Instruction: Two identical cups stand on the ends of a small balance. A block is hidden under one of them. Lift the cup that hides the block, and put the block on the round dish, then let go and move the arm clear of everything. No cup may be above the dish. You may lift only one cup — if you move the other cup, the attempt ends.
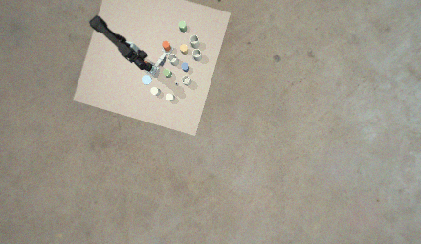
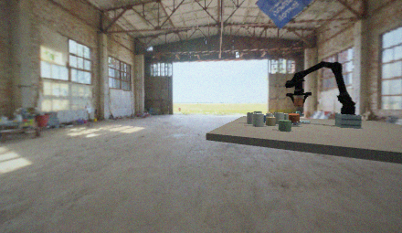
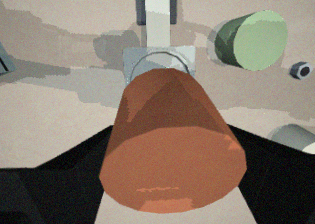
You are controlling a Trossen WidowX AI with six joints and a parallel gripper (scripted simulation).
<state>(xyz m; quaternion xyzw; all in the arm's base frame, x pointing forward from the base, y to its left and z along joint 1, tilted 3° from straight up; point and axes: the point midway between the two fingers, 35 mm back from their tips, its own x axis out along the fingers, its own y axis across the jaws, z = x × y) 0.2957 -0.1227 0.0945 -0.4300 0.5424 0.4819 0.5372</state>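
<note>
The orange cup lies 20 mm to the right of my gripper tip and 10 mm above it. Round my gripper tip: balance 30 mm ahead, 130 mm to the left, 130 mm below; then pale teal block 10 mm to the left, 80 mm below; then round light-blue dish 50 mm behind, 100 mm to the right, 170 mm below.
</note>
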